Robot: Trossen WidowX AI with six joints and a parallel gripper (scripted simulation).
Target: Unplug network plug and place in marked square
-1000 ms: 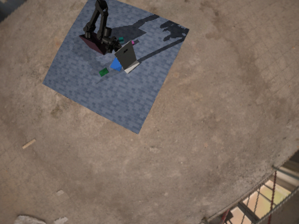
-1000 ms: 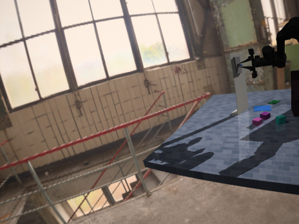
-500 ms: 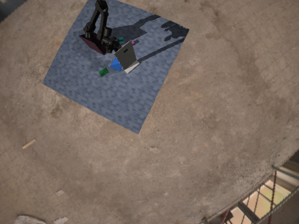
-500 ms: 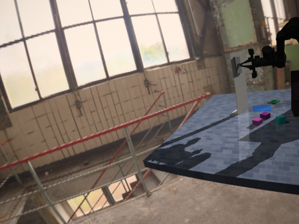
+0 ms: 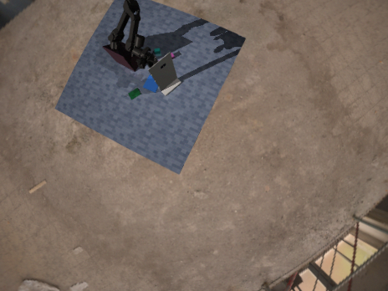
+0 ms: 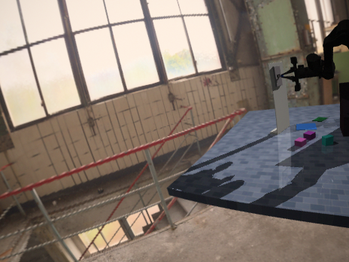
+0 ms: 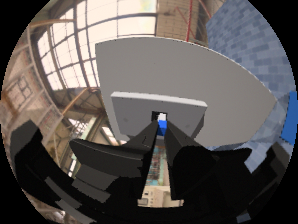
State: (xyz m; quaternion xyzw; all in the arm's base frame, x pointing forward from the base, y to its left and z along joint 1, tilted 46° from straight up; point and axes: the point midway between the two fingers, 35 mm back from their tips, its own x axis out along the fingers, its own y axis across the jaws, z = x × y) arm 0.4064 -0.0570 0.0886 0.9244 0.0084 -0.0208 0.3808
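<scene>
Right now my gripper tip is 33 cm above the blue marked square, 11 cm past it and 7 cm to the left of it. The rest, counted from my gripper tip: upright grey panel: 14 cm below, 3 cm ahead; purple cube: 31 cm below, 14 cm behind, 12 cm to the left; network plug: right at my gripper tip.
</scene>
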